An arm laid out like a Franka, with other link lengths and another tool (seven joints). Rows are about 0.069 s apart.
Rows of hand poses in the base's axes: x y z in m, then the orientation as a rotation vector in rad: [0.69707 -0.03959 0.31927 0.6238 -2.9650 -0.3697]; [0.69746 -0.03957 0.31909 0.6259 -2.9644 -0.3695]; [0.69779 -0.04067 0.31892 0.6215 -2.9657 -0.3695]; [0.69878 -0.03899 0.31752 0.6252 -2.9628 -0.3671]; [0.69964 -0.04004 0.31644 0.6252 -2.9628 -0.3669]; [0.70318 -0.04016 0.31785 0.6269 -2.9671 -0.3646]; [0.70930 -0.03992 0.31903 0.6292 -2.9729 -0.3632]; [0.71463 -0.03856 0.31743 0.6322 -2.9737 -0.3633]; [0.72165 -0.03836 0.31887 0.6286 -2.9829 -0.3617]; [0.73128 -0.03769 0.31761 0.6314 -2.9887 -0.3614]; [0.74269 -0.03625 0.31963 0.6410 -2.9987 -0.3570]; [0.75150 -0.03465 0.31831 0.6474 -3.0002 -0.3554]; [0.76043 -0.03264 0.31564 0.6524 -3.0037 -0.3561]
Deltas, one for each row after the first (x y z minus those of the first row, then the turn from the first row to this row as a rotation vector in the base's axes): [0.00039 0.00002 -0.00018 -0.0001 0.0000 0.0014]; [0.00072 -0.00108 -0.00035 -0.0002 0.0000 -0.0016]; [0.00171 0.00060 -0.00175 -0.0019 0.0016 0.0015]; [0.00257 -0.00045 -0.00283 -0.0020 0.0016 0.0015]; [0.00611 -0.00057 -0.00142 -0.0029 -0.0029 0.0016]; [0.01223 -0.00033 -0.00024 -0.0030 -0.0091 0.0016]; [0.01756 0.00103 -0.00184 -0.0026 -0.0106 0.0032]; [0.02458 0.00123 -0.00040 -0.0029 -0.0184 -0.0012]; [0.03421 0.00190 -0.00166 -0.0022 -0.0246 -0.0009]; [0.04562 0.00334 0.00036 -0.0032 -0.0368 0.0026]; [0.05443 0.00494 -0.00096 -0.0036 -0.0400 0.0062]; [0.06336 0.00695 -0.00363 -0.0024 -0.0447 0.0083]
